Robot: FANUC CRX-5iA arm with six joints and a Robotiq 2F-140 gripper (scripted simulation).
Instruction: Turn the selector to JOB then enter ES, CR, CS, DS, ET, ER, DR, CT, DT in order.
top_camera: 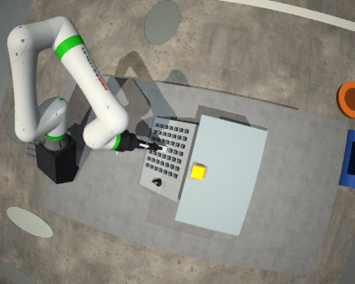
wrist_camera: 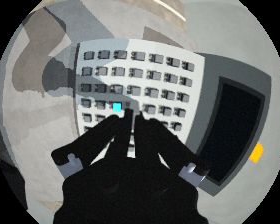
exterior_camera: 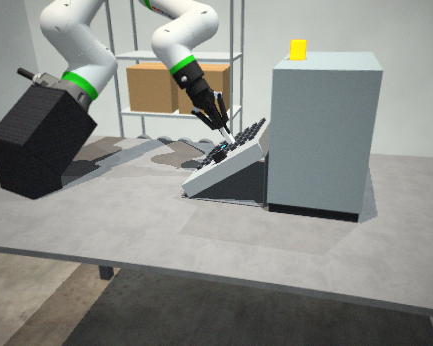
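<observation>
Right now the black selector knob is 160 mm to the right of my hand, 10 mm below it and 10 mm ahead of it. Also, from my hand: sloped keypad panel (60 mm below, 50 mm to the right, 40 mm ahead).
</observation>
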